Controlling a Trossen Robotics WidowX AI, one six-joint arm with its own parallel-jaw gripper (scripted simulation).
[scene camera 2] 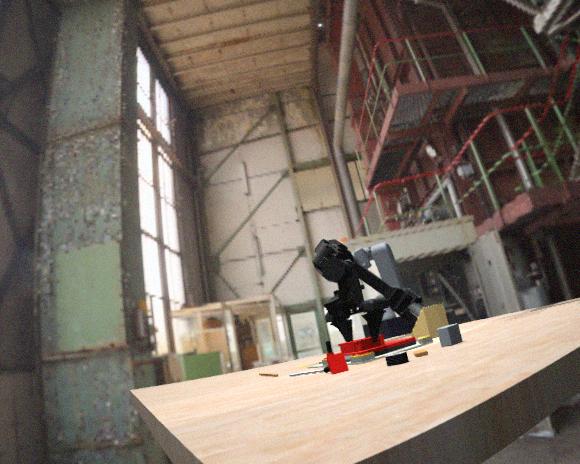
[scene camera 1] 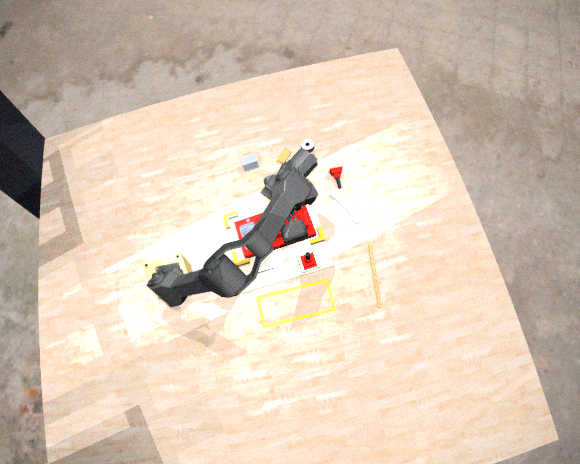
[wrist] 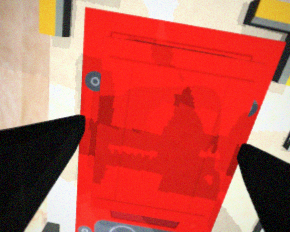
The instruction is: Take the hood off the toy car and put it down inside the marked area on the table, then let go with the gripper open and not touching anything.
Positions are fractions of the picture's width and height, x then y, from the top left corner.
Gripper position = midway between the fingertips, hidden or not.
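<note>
Scene camera 2 shows me my gripper (scene camera 2: 0.62,0.74), which is open and holds nothing. I see the gripper in scene camera 1 too (scene camera 1: 0.50,0.48). In the wrist view I find it again (wrist: 0.56,0.59), along with a red hood (wrist: 0.58,0.52) and a toy car body (wrist: 0.87,0.21).
</note>
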